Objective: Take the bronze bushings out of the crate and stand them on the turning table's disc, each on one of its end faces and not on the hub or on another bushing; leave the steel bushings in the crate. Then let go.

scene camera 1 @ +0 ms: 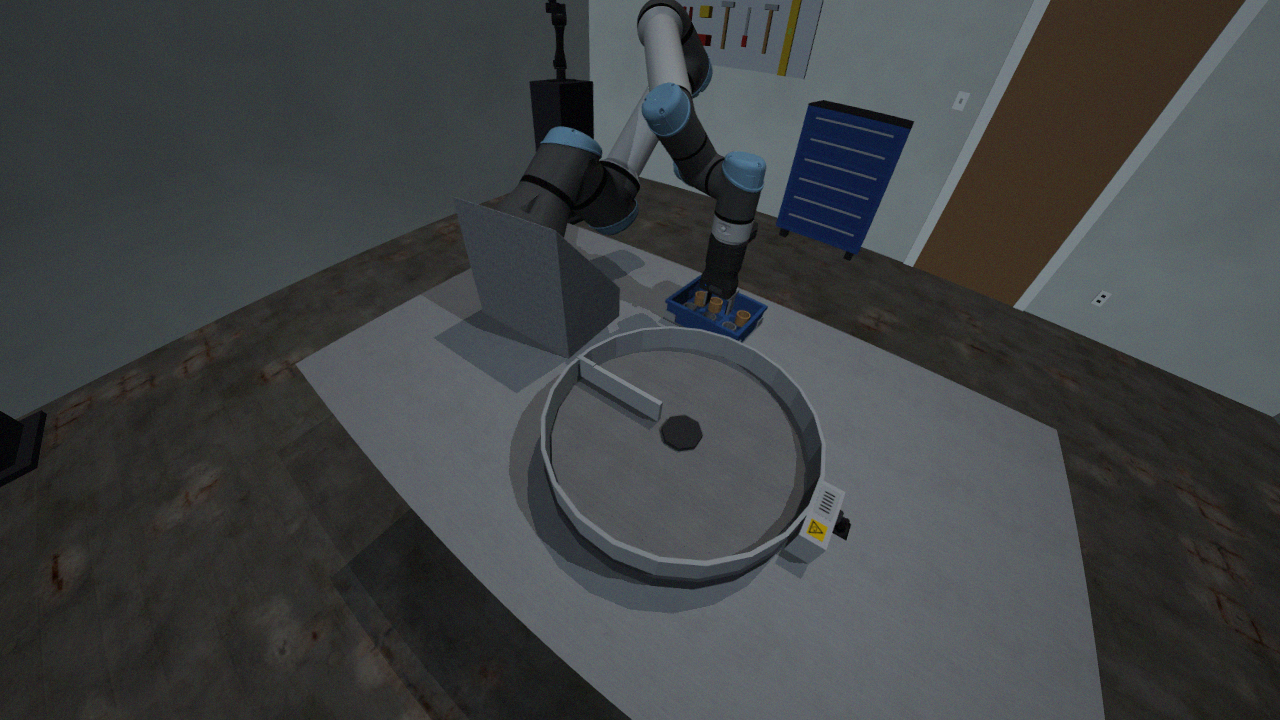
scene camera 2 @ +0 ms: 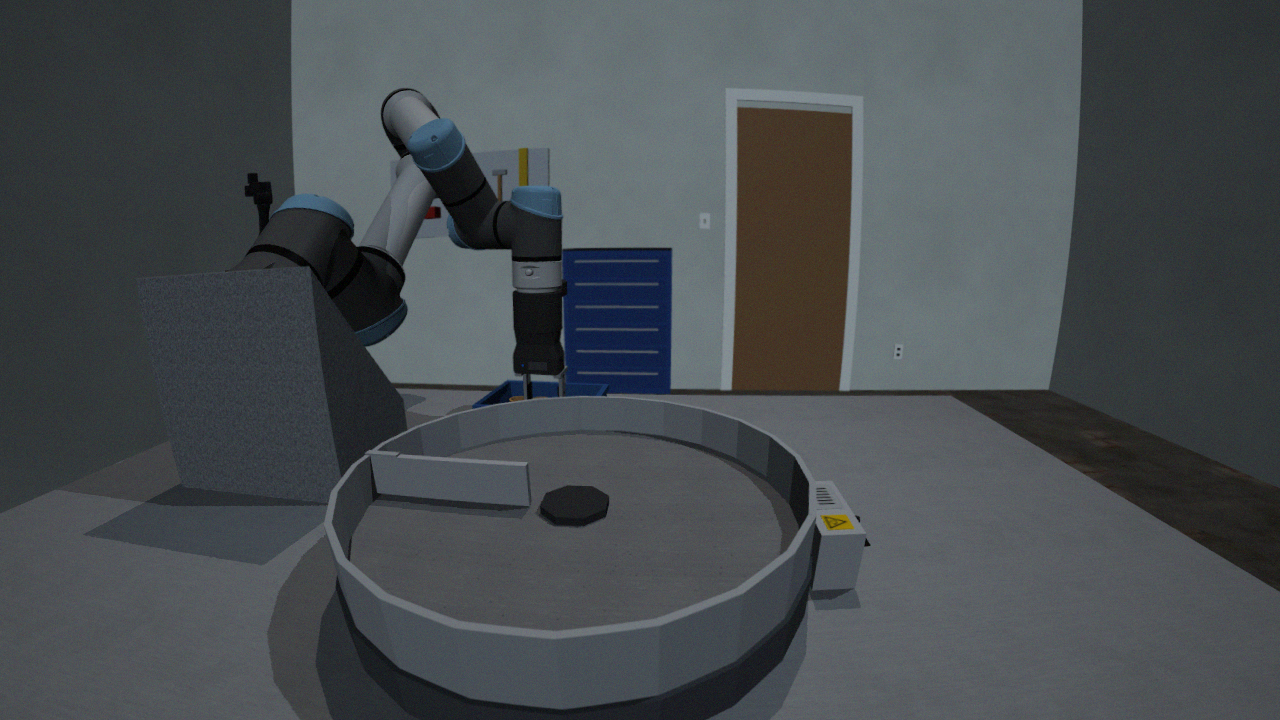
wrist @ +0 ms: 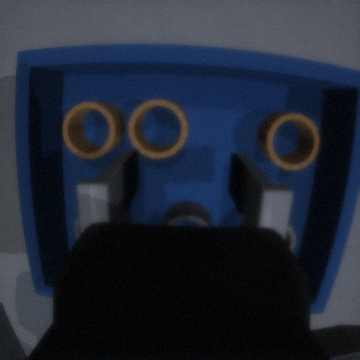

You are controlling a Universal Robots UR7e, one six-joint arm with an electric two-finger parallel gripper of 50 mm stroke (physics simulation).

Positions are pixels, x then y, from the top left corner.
Labels:
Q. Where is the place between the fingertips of my gripper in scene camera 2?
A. At 545, 404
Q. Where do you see a blue crate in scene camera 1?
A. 676, 312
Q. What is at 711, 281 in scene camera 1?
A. My gripper.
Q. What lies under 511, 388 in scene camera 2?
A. A blue crate.

